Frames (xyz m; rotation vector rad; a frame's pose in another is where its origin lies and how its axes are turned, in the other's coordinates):
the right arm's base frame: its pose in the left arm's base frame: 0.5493 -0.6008 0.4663 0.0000 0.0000 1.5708
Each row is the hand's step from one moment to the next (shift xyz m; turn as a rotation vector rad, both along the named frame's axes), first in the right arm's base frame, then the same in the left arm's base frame.
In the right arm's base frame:
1: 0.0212 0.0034 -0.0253 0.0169 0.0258 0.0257
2: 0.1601 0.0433 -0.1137 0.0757 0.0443 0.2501
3: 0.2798 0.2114 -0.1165 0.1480 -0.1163 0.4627
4: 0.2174 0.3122 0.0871 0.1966 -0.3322 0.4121
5: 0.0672 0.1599 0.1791 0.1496 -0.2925 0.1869
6: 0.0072 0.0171 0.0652 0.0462 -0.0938 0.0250
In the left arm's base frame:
1: -0.0034 0.0212 -0.0253 -0.0258 0.0169 0.0257
2: -0.0433 0.1601 -0.1137 -0.0443 0.0757 0.2501
3: -0.2114 0.2798 -0.1165 0.1163 0.1480 0.4627
4: -0.3122 0.2174 0.0871 0.3322 0.1966 0.4121
5: -0.1599 0.0672 0.1791 0.2925 0.1496 0.1869
6: -0.0171 0.0072 0.0652 0.0938 0.0462 0.0250

